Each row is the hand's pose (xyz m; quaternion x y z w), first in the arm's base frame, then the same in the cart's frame.
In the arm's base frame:
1: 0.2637 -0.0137 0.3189 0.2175 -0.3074 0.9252 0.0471
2: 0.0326 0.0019 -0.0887 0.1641 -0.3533 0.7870 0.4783
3: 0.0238 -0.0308 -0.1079 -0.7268 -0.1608 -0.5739 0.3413
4: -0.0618 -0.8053 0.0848 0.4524 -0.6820 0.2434 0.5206
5: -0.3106 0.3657 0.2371 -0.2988 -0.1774 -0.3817 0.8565
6: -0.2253 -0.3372 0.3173 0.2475 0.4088 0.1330 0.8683
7: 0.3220 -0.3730 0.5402 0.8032 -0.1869 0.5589 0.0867
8: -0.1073 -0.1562 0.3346 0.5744 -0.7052 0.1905 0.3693
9: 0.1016 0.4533 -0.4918 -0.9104 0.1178 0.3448 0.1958
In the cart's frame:
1: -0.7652 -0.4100 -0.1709 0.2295 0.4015 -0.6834 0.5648
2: -0.5770 -0.1258 -0.4928 0.0532 0.6548 -0.7187 0.2279
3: -0.5399 -0.1299 -0.5037 -0.0189 -0.4297 -0.7006 0.5693
4: 0.0029 -0.7210 -0.4881 -0.5856 0.6384 -0.4359 0.2442
5: -1.0823 -0.2764 -0.7726 0.3129 -0.6088 -0.1332 0.7167
6: -0.5273 -0.6976 -0.6231 0.1696 -0.1411 0.6837 0.6956
7: -0.5769 -0.7680 -0.0374 -0.3341 0.0089 -0.8075 0.4860
8: -0.6804 -0.5868 -0.5170 -0.6656 0.5075 -0.4011 0.3722
9: -0.7364 0.4590 -0.5525 -0.8025 -0.4840 -0.1598 0.3103

